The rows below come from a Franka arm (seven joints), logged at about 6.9 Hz.
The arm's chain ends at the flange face. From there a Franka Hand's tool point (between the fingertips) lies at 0.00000 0.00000 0.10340 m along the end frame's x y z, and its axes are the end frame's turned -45 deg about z.
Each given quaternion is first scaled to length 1.
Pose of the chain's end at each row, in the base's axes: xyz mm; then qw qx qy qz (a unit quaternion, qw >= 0):
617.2, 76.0, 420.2, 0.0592, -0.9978, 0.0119, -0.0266
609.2, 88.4, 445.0, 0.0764, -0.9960, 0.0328, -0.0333
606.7, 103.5, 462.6, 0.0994, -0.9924, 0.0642, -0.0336
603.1, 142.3, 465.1, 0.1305, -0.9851, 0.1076, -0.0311
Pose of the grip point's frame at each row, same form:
622.8, 88.2, 317.7, 0.0445, -0.9264, -0.3709, -0.0472
616.6, 103.9, 343.0, 0.0578, -0.9327, -0.3508, -0.0600
614.9, 123.5, 361.5, 0.0790, -0.9414, -0.3205, -0.0691
612.3, 168.2, 365.4, 0.1087, -0.9513, -0.2776, -0.0787

